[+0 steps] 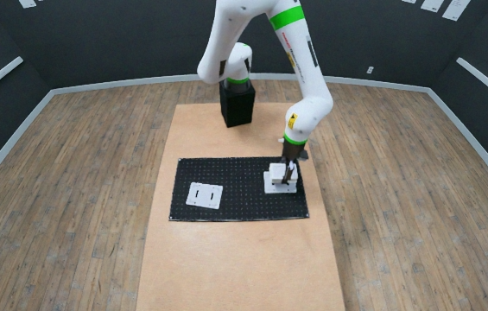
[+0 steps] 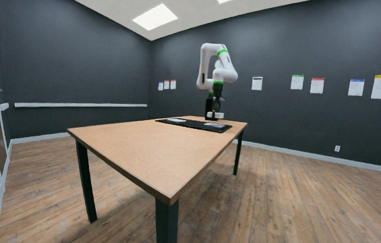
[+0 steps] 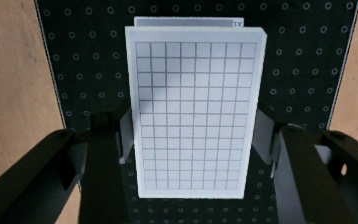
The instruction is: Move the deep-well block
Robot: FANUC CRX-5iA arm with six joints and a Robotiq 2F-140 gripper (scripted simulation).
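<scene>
My gripper is now 10 cm above the plate nest N2. Round my hand: A1 label: 7 cm ahead, 6 cm to the left, 10 cm below; 96-well deep-well block: 1 cm below; plate nest N1: 1 cm ahead, 40 cm to the right, 10 cm below.
</scene>
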